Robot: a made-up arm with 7 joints. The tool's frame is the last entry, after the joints.
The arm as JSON. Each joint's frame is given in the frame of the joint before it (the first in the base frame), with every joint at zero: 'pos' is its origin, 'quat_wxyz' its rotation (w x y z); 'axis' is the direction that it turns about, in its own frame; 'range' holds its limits. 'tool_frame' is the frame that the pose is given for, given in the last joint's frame.
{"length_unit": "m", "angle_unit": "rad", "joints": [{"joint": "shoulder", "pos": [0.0, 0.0, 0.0], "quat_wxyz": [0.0, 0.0, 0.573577, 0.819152], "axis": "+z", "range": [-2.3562, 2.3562]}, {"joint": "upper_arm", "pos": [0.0, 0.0, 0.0], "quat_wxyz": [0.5, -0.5, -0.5, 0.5], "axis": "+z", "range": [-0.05, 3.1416]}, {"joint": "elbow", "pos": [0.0, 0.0, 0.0], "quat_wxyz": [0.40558, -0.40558, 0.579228, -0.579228], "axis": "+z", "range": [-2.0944, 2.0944]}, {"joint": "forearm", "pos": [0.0, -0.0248, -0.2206], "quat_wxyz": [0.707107, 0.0, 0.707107, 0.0], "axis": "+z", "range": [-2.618, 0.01]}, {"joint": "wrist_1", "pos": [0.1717, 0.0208, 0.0], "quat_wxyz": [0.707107, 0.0, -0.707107, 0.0], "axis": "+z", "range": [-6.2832, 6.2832]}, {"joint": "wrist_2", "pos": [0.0, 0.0, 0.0], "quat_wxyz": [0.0, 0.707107, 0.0, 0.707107], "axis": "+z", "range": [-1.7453, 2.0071]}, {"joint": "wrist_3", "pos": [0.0, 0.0, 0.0], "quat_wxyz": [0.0, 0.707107, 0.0, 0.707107], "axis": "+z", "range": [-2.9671, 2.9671]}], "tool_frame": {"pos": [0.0, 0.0, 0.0], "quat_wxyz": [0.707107, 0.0, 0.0, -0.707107]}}
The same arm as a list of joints. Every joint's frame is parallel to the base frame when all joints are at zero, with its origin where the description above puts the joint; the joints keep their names.
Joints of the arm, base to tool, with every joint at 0 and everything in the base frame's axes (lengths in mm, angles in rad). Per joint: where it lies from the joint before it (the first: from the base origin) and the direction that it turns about. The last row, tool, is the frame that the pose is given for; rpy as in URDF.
shoulder: xyz 0 0 0 axis 0 0.9397 0.342
upper_arm: xyz 0 0 0 axis 1 0 0
elbow: xyz 0 0 0 axis 0 0 1
forearm: xyz 24.8 0 -220.6 axis 0 1 0
wrist_1: xyz -20.8 0 -171.7 axis 0 0 1
wrist_2: xyz 0 0 0 axis 0 1 0
wrist_3: xyz 0 0 0 axis 0 0 1
tool: xyz 0 0 0 rpy 0 0 0
Joint limits (rad, base to tool): -2.3562..2.3562 -0.05..3.1416 -2.0944..2.0944 -2.618..0.01 -6.2832..6.2832 -1.7453..2.0071 -2.9671..2.9671

